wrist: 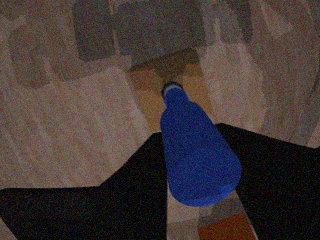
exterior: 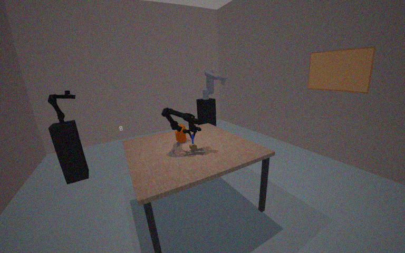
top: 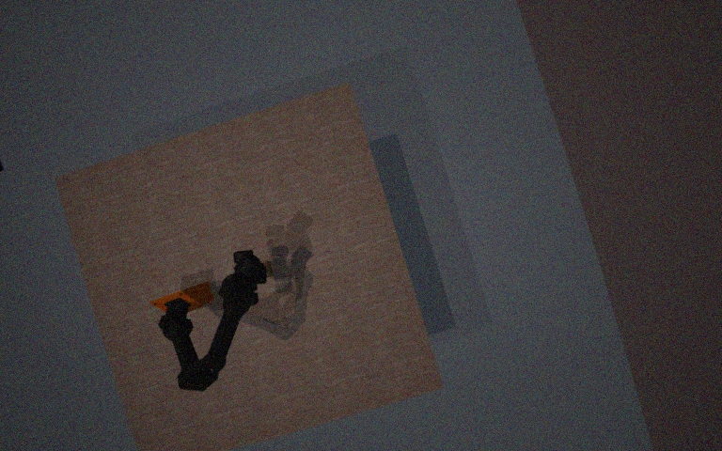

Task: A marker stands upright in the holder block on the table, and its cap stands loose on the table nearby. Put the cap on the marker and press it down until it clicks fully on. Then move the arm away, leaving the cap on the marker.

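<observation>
Right now the holder block is 10 cm below my gripper tip. Round my gripper tip: blue cap 1 cm above.
</observation>
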